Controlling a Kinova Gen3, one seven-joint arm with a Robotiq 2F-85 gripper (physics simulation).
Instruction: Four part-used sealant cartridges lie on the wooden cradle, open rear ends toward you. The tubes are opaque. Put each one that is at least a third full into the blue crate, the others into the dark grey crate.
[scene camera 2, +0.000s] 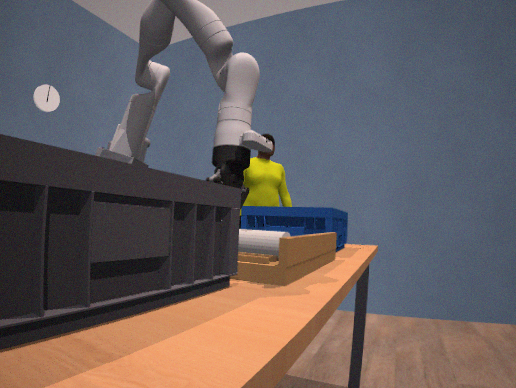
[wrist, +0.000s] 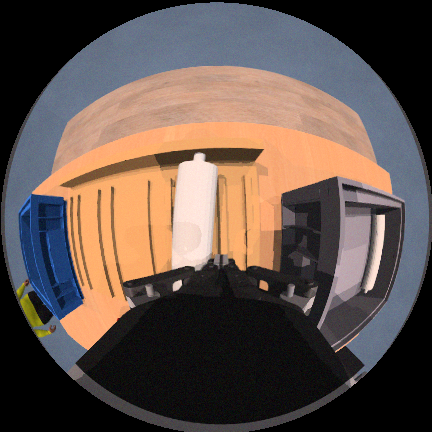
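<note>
Here is my gripper (wrist: 221, 262). I can see a dark grey crate (scene camera 2: 96, 239), and the wrist view gives me the dark grey crate (wrist: 326, 226) too, while scene camera 2 also shows me a blue crate (scene camera 2: 297, 221). There is a white cartridge (scene camera 2: 250, 241), and there is a white cartridge (wrist: 377, 233). I see a wooden cradle (scene camera 2: 271, 273) as well, and the wrist view shows me the cradle (wrist: 127, 199).
</note>
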